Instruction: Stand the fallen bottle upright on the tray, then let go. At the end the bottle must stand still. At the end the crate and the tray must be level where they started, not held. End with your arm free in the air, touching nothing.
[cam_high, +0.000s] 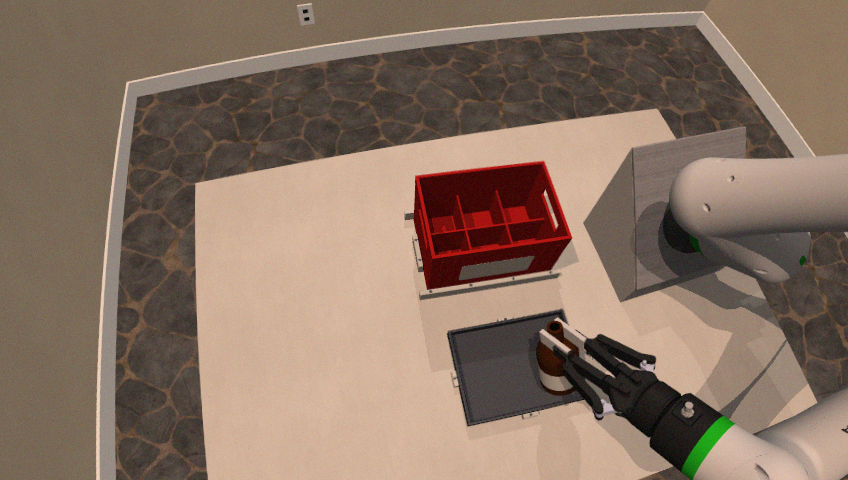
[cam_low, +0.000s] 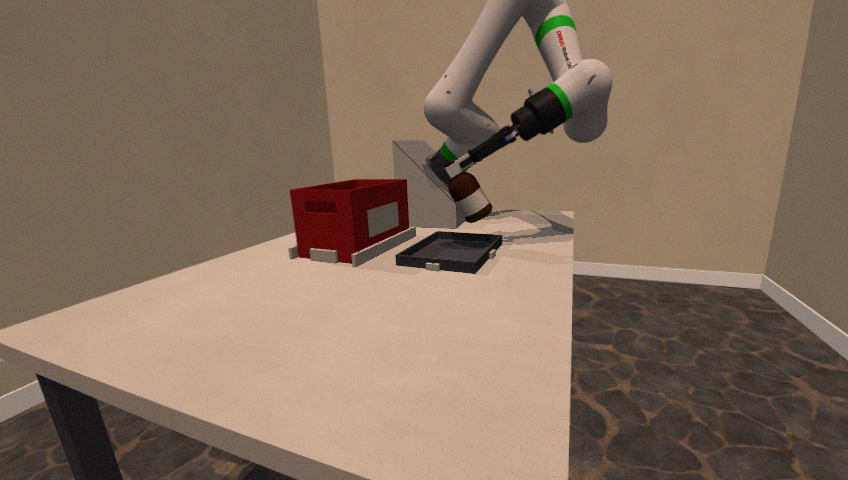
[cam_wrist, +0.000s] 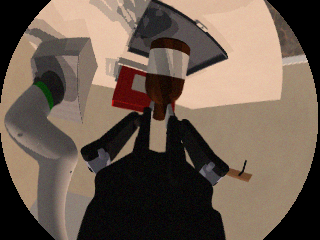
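Now: the brown bottle 10 mm to the left of my hand and 60 mm below it. From my hand the other things lie so: red crate (290 mm to the right, 130 mm below); dark grey tray (30 mm ahead, 10 mm to the right, 200 mm below).
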